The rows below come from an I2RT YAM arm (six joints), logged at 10 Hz.
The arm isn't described. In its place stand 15 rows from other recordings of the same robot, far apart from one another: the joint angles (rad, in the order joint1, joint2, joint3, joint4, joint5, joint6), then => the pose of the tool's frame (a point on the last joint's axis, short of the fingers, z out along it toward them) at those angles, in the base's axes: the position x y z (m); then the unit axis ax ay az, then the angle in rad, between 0 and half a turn.
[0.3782 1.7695 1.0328 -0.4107 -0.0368 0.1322] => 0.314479 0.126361 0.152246 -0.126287 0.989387 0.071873 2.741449
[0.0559 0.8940 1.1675 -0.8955 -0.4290 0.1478] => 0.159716 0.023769 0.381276 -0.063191 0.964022 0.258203 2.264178
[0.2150 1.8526 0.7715 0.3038 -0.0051 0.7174] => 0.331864 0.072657 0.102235 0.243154 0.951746 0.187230 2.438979
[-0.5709 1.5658 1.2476 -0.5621 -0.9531 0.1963] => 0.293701 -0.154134 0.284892 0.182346 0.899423 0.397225 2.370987
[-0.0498 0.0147 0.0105 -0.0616 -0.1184 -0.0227] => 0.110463 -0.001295 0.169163 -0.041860 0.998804 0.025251 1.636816
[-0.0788 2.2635 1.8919 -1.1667 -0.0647 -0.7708] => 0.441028 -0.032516 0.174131 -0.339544 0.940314 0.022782 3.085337
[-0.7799 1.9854 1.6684 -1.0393 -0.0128 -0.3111] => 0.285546 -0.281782 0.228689 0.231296 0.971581 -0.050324 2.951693
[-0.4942 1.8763 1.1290 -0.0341 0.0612 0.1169] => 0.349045 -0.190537 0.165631 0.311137 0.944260 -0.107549 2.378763
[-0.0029 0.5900 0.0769 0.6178 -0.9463 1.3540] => 0.137912 0.028481 0.202298 0.116503 0.715205 0.689136 2.478446
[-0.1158 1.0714 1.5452 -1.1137 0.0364 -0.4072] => 0.170800 -0.021172 0.445006 -0.134679 0.980097 -0.145848 2.254183
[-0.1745 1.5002 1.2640 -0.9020 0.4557 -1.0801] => 0.290794 -0.067174 0.281641 -0.372950 0.877476 -0.301571 3.062032
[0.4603 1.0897 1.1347 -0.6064 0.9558 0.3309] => 0.209941 0.071639 0.368165 0.205771 0.946931 -0.246942 1.973647
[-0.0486 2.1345 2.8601 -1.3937 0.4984 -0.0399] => 0.385882 -0.035806 0.478906 0.122251 0.956769 -0.263909 2.291255
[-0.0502 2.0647 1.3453 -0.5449 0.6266 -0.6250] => 0.398455 -0.040921 0.131600 -0.221529 0.915544 -0.335713 3.069308
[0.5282 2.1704 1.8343 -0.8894 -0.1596 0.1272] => 0.391869 0.235207 0.204584 -0.210979 0.968713 0.130699 2.867019
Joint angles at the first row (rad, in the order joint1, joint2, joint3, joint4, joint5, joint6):
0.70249 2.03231 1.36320 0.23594 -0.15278 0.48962
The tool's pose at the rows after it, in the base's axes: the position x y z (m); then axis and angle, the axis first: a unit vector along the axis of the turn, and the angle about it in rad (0 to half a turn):
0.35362 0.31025 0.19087 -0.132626 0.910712 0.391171 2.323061
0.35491 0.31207 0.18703 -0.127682 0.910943 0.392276 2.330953
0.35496 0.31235 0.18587 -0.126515 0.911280 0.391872 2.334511
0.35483 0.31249 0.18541 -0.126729 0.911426 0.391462 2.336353
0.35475 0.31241 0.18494 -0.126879 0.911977 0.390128 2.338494
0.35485 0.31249 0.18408 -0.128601 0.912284 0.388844 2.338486
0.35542 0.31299 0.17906 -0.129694 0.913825 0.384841 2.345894
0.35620 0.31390 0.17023 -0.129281 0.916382 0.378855 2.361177
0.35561 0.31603 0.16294 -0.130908 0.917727 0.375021 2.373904
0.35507 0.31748 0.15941 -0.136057 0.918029 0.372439 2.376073
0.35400 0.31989 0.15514 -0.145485 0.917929 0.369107 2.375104
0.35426 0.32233 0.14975 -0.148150 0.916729 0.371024 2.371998
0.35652 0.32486 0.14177 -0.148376 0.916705 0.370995 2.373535
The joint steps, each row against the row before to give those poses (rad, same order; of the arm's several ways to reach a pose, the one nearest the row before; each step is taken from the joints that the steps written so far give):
0.00610 0.02823 0.01223 0.00380 -0.00077 0.02670
0.00114 0.01373 0.00609 0.00383 0.00001 0.01145
0.00038 0.00268 0.00040 -0.00077 -0.00001 0.00267
0.00038 0.00076 -0.00003 -0.00113 -0.00038 0.00000
0.00001 0.00039 0.00003 -0.00307 0.00039 -0.00076
-0.00001 0.00188 -0.00003 0.00000 -0.00001 -0.00382
0.00002 0.01109 0.00001 0.00002 0.00001 -0.00304
0.00038 0.01944 0.00000 -0.00002 0.00000 0.00000
0.00420 0.01641 -0.00001 0.00193 0.00001 -0.00038
0.00304 0.00838 0.00001 0.00303 -0.00001 -0.00840
0.00534 0.01069 -0.00003 0.00652 0.00076 -0.01564
0.00343 0.01640 0.00041 0.02095 -0.00038 -0.00191
0.00078 0.02671 0.00876 0.01680 -0.00037 0.00039

